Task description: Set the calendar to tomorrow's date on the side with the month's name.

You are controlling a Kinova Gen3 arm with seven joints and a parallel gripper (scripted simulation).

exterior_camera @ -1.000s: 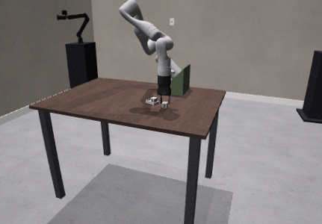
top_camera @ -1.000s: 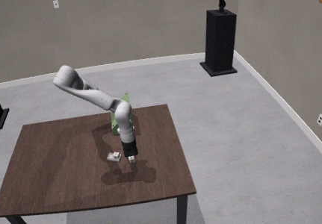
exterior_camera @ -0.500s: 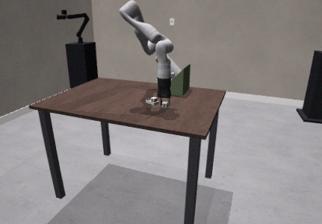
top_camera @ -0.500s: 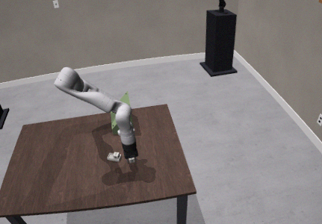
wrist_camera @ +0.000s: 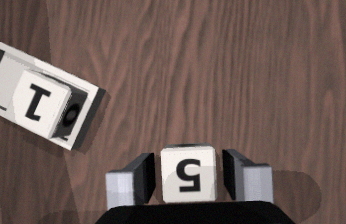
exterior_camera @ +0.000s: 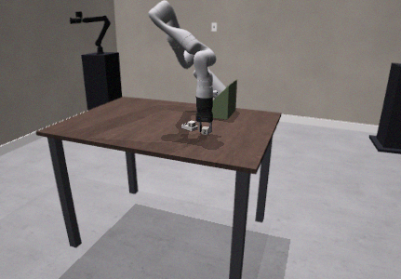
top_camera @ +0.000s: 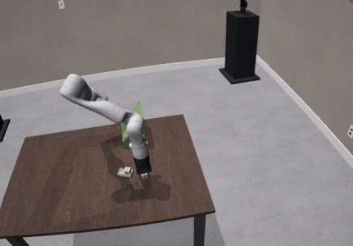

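The digit cube lies 1 cm below my hand. From my hand the other things lie so: white calendar tray (5 cm behind, 10 cm to the right, 2 cm below); white cube (4 cm behind, 8 cm to the right).
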